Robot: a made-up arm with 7 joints. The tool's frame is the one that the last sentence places.
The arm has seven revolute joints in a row. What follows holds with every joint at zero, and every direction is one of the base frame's. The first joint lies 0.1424 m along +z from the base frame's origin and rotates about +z. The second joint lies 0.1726 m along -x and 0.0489 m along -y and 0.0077 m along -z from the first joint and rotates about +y. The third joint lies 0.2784 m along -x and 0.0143 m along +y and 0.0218 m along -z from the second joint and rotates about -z. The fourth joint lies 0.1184 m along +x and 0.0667 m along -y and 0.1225 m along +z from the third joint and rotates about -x. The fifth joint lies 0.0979 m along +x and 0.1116 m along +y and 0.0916 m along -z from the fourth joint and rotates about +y. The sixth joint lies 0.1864 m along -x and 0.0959 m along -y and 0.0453 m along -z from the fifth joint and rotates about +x. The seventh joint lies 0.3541 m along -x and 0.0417 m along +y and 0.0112 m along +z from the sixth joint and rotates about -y. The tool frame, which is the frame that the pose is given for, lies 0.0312 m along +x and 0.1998 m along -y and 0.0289 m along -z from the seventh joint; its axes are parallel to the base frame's.
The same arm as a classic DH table. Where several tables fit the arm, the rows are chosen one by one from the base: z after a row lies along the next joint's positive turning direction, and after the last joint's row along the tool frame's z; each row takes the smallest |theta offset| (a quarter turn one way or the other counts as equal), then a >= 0, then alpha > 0; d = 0 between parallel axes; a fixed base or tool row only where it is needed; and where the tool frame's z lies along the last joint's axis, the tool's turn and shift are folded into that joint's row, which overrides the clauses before.
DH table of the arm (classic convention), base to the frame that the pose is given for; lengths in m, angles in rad. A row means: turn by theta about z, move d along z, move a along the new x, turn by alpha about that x. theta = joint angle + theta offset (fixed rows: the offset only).
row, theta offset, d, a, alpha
joint 1, 0, 0.1347, -0.1726, -1.5708
joint 2, 0, -0.0346, -0.2784, -1.5708
joint 3, 1.5708, -0.1007, 0.0667, -1.5708
joint 4, -1.5708, -0.2163, 0.0916, 1.5708
joint 5, 0, 0.0157, 0.0453, 1.5708
joint 6, 0, -0.5405, -0.0112, 1.5708
joint 7, 1.5708, 0.1581, 0.0312, -1.5708
tool (fixed), 0, -0.0289, 0, 0

